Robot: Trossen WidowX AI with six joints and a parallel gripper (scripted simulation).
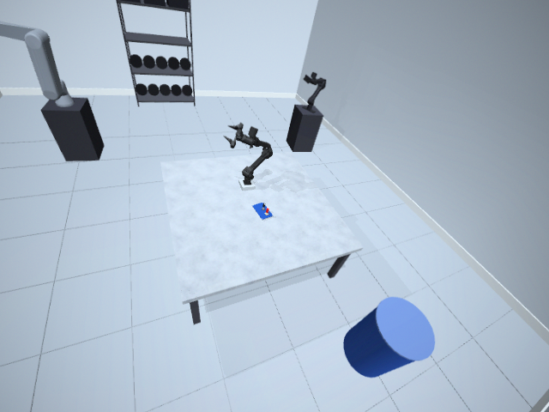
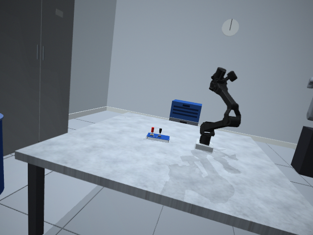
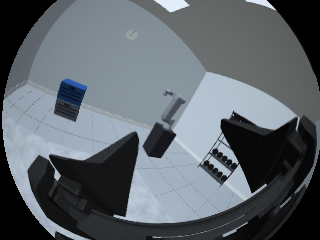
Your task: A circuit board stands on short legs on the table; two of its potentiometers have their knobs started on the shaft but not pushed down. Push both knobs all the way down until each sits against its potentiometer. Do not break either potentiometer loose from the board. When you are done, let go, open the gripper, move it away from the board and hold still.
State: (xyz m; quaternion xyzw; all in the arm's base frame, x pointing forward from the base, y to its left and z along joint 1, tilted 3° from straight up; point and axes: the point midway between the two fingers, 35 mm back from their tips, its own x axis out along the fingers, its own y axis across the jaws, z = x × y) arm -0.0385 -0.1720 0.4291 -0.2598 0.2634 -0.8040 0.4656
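My gripper tip is now 410 mm above the black knob, 380 mm short of it and 250 mm to the right of it. Round my gripper tip: red knob (430 mm ahead, 420 mm below, 260 mm to the left).
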